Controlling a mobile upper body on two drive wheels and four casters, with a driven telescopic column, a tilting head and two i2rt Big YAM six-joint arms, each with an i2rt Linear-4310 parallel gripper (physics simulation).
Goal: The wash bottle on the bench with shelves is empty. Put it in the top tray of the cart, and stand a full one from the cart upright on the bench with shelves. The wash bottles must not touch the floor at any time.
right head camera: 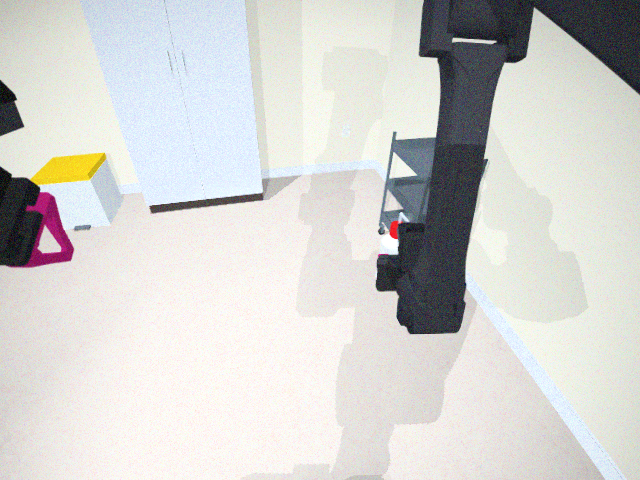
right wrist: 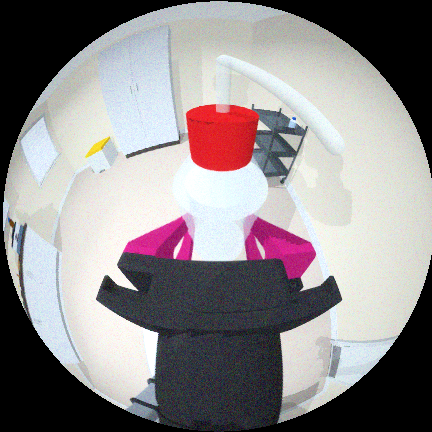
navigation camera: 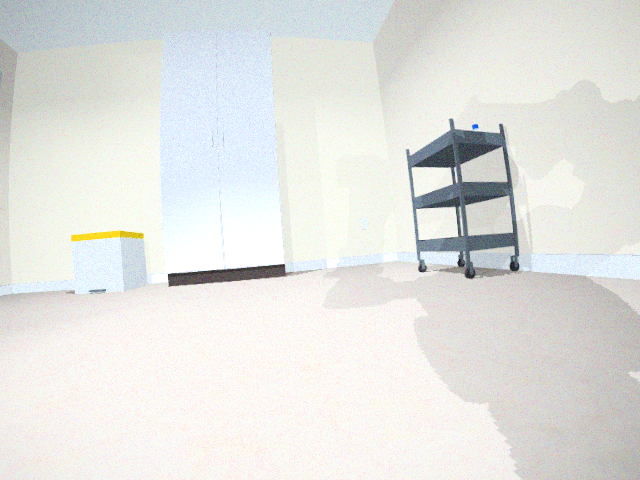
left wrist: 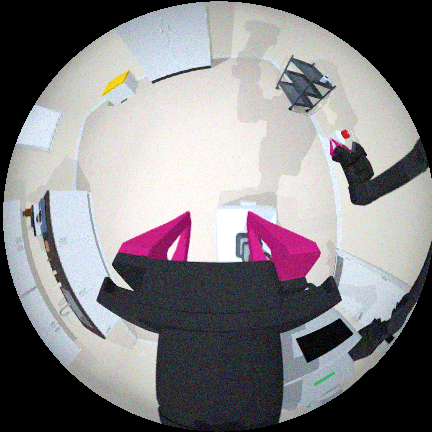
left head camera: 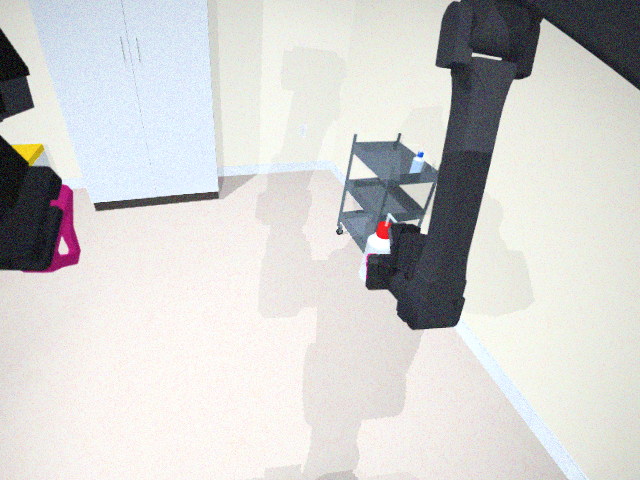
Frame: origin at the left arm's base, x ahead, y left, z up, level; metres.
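Where they show: left gripper, fingertip midpoint: [right head camera: 48,254] [left wrist: 218,216] [left head camera: 48,256]; right gripper, fingertip midpoint: [right wrist: 218,215] [left wrist: 333,139] [left head camera: 376,258].
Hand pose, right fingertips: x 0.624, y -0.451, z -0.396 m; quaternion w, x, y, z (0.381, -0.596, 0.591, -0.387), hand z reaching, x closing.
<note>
Each offset is from my right fingertips to the centre of the thing. "pt": to the spot under its first point.
A white wash bottle with a red cap and bent spout {pt dx -0.021, dy +0.016, dz +0.056 m} [left head camera: 377,245] [right head camera: 388,244] [left wrist: 345,134] [right wrist: 220,192] is held upright in my right gripper [left head camera: 369,264] [right wrist: 218,215], which is shut on it, high above the floor. No coloured liquid shows in it. My left gripper [left wrist: 218,216] is open and empty, at the left edge of the head views. The dark three-tier cart [left head camera: 349,170] [right head camera: 389,170] [navigation camera: 462,206] stands beyond the right gripper. A pale blue-capped bottle {dx +1.090, dy -0.633, dz -0.262 m} [left head camera: 416,164] [right wrist: 293,123] [navigation camera: 475,126] stands in its top tray. The bench with shelves does not show.
A tall white cabinet [left head camera: 129,103] [right head camera: 206,103] [navigation camera: 219,155] stands by the far wall, with a yellow-lidded white bin [right head camera: 85,201] [navigation camera: 98,263] left of it. The cart is near the right wall. A dark-topped counter [left wrist: 71,230] shows at the left of the left wrist view.
</note>
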